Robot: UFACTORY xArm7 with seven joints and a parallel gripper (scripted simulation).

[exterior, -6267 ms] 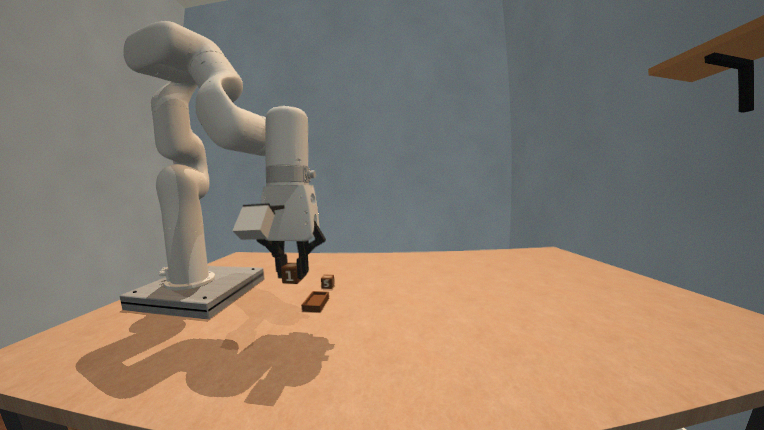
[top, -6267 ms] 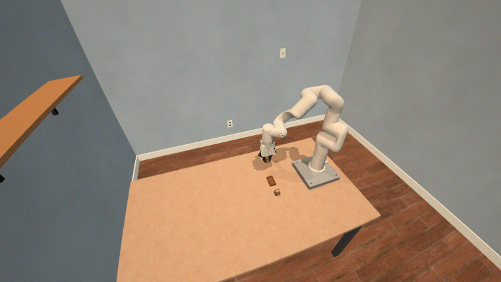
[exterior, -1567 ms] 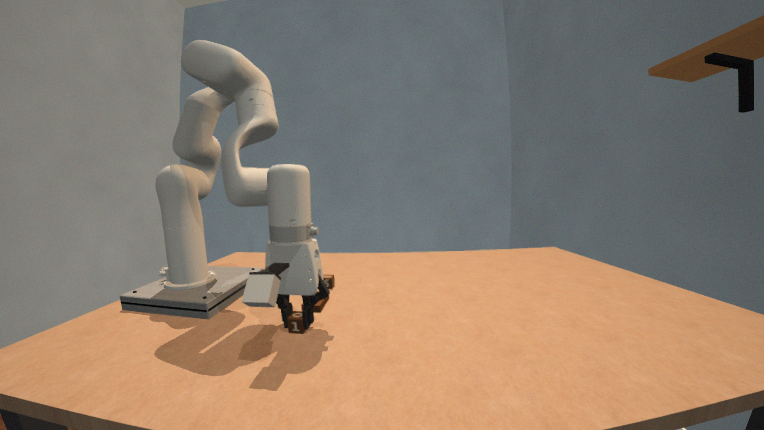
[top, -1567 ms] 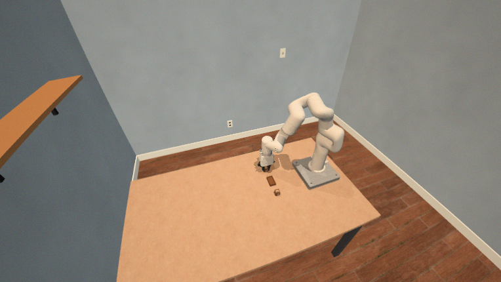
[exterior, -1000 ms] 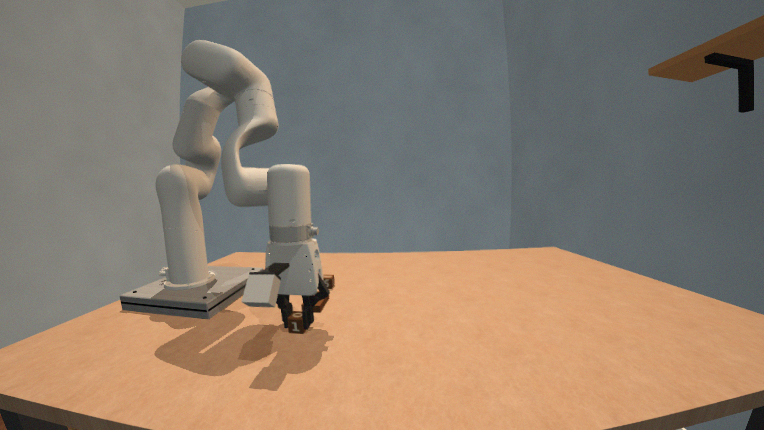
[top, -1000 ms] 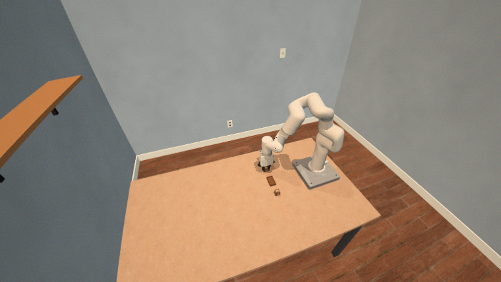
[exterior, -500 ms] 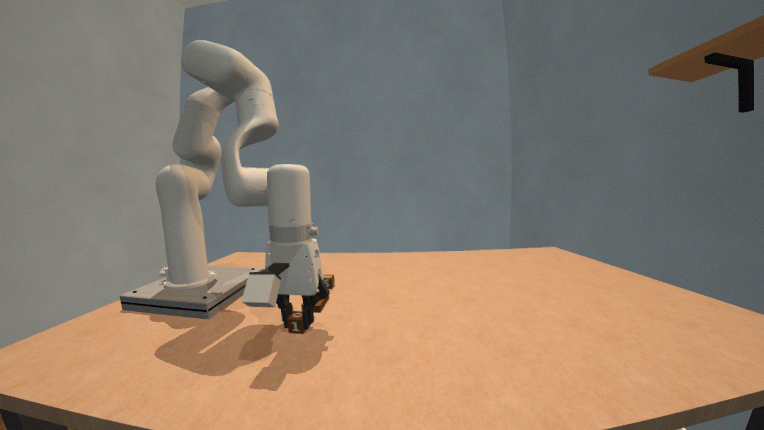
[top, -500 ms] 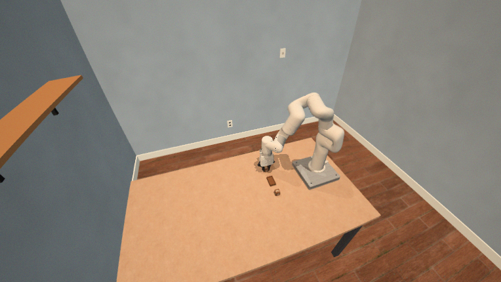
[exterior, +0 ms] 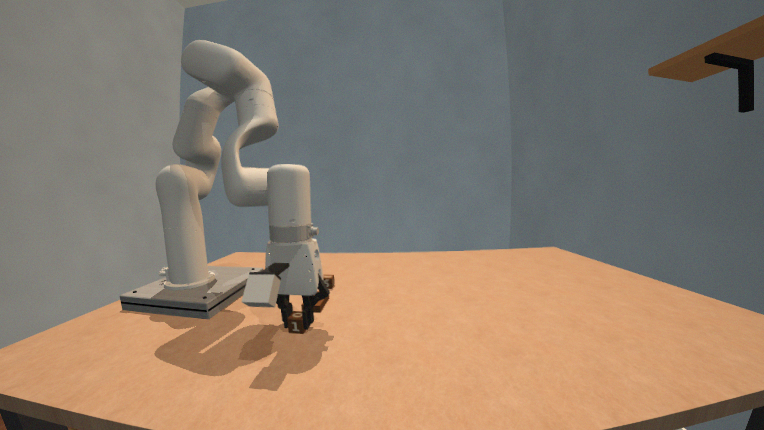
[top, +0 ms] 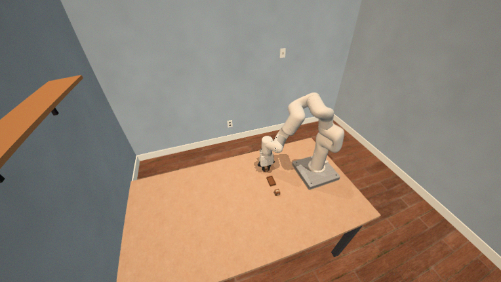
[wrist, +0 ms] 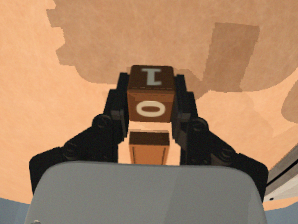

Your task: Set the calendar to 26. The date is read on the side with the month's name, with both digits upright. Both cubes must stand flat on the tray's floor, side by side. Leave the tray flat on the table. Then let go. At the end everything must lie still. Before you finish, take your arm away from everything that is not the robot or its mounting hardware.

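The brown cube is 10 mm below my hand. Also, from my hand: brown tray: 20 mm ahead, 110 mm to the left, 20 mm below.
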